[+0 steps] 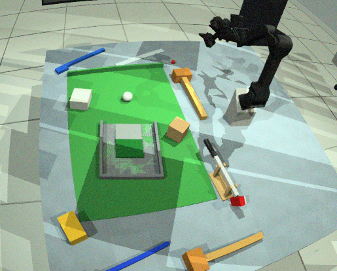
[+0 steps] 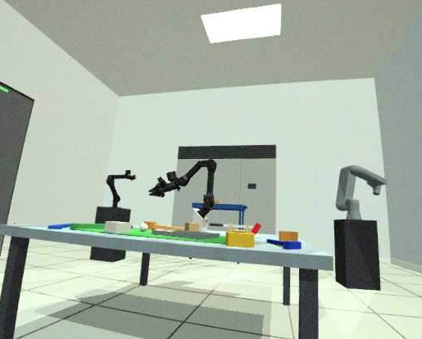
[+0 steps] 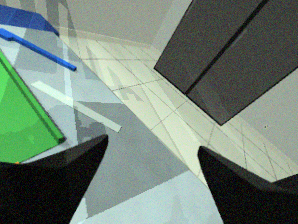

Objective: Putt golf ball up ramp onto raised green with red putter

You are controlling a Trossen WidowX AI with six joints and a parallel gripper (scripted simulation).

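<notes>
Right now my gripper tip is 26 cm short of the tan cube, 39 cm to the right of it and 21 cm above it. The rest, counted from my gripper tip: white block 59 cm ahead, 13 cm to the left, 22 cm below; red putter 18 cm ahead, 63 cm to the left, 19 cm below; white golf ball 39 cm ahead, 16 cm to the left, 22 cm below.
</notes>
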